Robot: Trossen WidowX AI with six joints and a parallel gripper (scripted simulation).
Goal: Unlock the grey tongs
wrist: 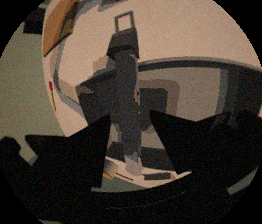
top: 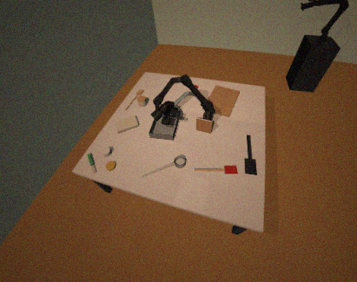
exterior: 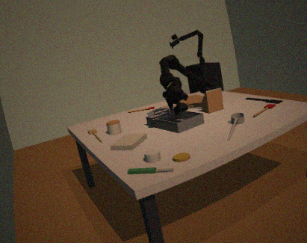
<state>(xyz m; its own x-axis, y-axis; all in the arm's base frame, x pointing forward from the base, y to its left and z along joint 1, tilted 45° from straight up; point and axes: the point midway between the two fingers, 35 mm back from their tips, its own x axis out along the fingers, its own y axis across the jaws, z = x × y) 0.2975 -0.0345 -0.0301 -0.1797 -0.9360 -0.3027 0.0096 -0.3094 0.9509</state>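
Now: the grey roasting tin 3 cm ahead of my gripper tip, 5 cm to the left of it and 3 cm below it. From my gripper tip the other things lie so: red-tipped stick (9 cm behind, 51 cm to the right, 5 cm below); beige slab (36 cm ahead, 11 cm to the left, 4 cm below); wooden board (40 cm behind, 32 cm to the right, 5 cm below).
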